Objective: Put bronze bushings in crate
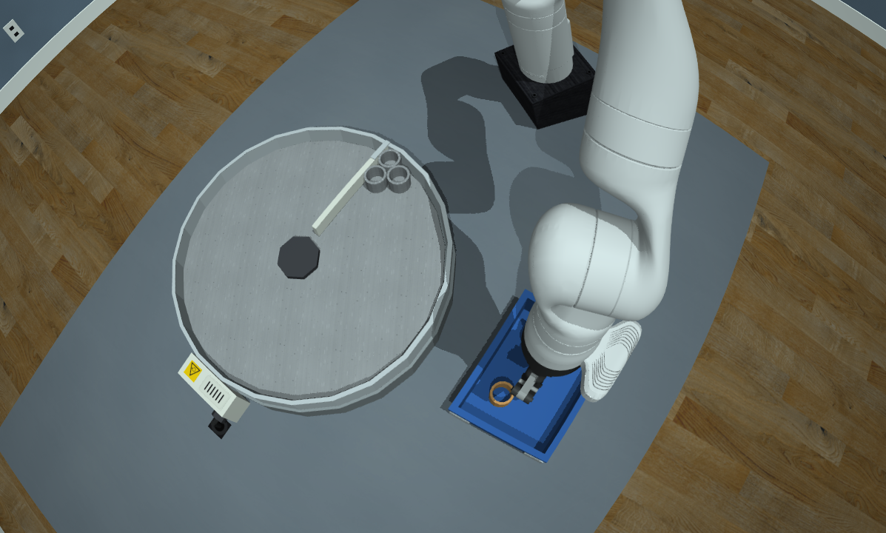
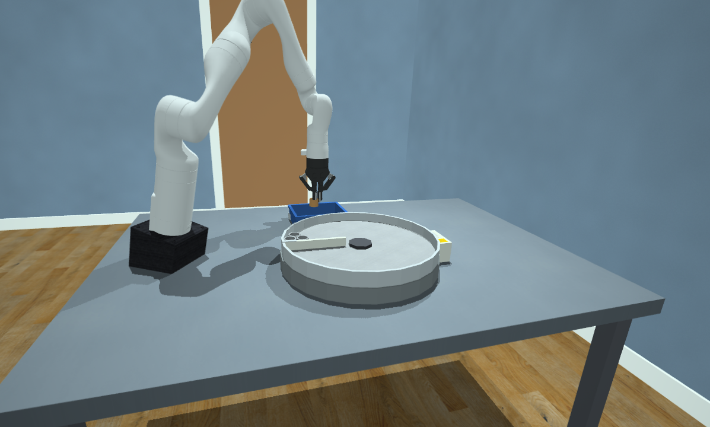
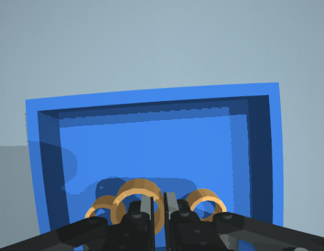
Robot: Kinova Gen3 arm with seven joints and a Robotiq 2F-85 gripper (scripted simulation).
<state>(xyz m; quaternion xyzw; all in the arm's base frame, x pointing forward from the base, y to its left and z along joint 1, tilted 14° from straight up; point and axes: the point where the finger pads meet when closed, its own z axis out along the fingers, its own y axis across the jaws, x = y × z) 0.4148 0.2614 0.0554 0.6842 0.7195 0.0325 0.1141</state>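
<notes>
Right now my hand is 70 mm above the blue crate. From my hand the other things lie so: turning table (350 mm to the right, 60 mm ahead, 40 mm below).
</notes>
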